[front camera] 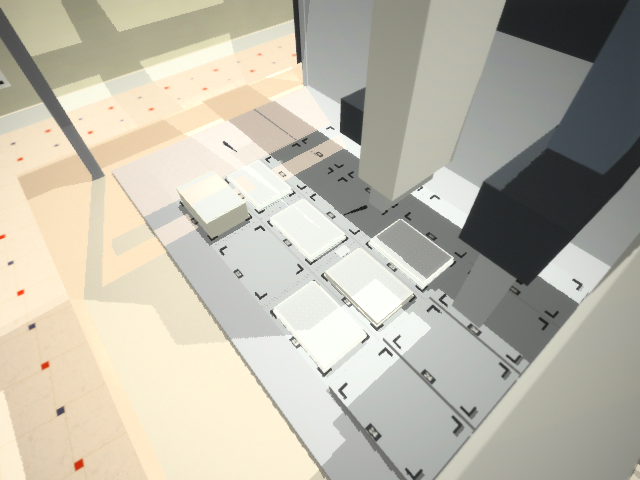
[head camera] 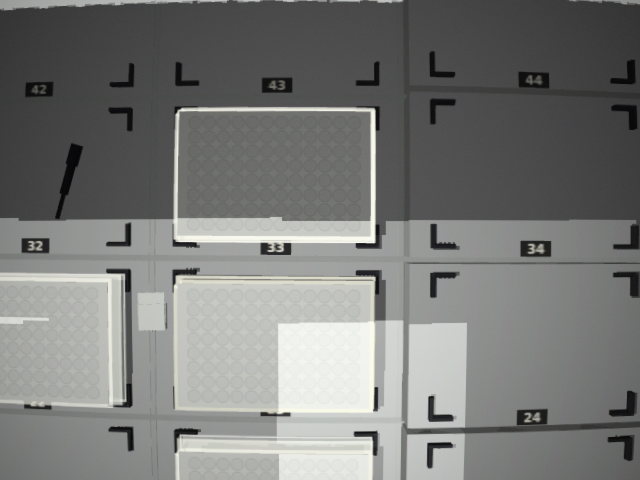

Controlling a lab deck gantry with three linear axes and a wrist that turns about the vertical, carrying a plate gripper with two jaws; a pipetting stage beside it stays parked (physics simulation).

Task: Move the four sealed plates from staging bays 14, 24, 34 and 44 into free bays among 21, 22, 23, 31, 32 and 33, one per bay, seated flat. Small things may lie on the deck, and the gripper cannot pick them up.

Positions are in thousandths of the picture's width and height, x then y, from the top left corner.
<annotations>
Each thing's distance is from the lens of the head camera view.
small pale square (head camera: 237, 639): 0.26 m
bay 24 (head camera: 780, 703): 0.26 m
</annotations>
